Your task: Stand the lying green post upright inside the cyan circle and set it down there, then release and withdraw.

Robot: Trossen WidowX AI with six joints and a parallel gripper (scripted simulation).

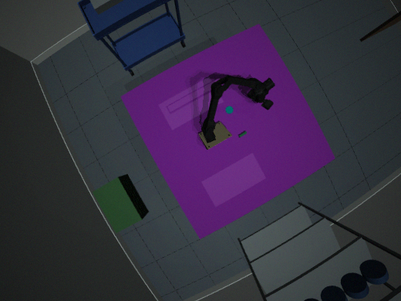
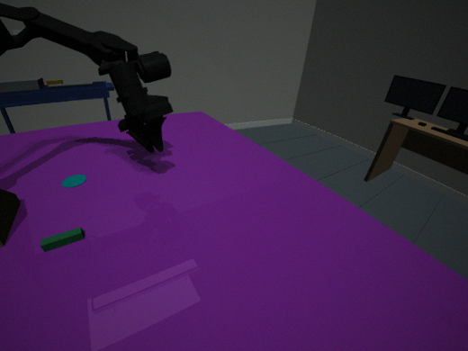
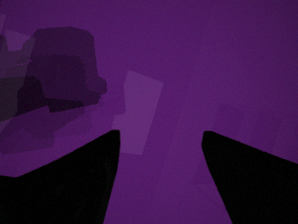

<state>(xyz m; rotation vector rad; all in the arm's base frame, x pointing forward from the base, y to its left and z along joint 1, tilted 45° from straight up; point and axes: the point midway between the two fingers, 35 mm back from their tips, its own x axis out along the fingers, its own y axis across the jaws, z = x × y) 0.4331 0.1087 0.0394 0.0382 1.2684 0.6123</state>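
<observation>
Right now the green post is 20 cm behind my gripper tip, 16 cm to the right of it and 7 cm below it. From my gripper tip the other things lie so: cyan circle (22 cm behind, 6 cm to the left, 8 cm below).
</observation>
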